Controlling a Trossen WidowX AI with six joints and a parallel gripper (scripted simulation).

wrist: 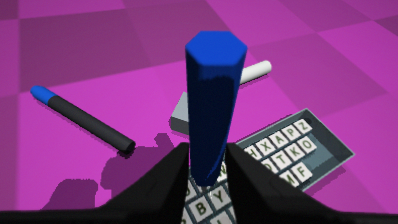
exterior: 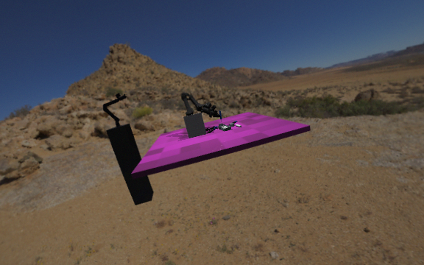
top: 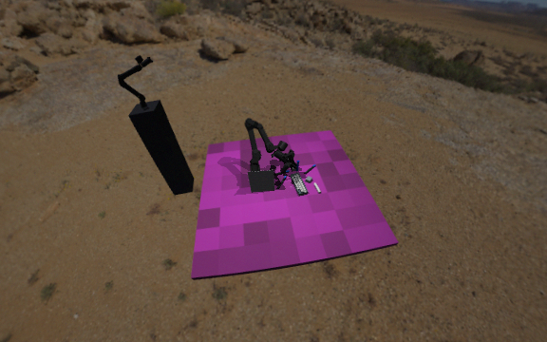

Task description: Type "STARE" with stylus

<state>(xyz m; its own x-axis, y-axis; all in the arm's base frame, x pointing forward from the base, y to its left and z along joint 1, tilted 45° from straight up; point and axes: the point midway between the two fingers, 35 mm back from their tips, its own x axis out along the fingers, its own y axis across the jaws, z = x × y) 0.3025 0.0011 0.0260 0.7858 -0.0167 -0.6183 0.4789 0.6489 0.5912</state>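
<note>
My gripper tip is 9 cm short of the grey block, 5 cm to the left of it and 11 cm above it. Round my gripper tip: white cylinder (12 cm ahead, 15 cm to the right, 11 cm below); then blue hexagonal stylus (2 cm below).
</note>
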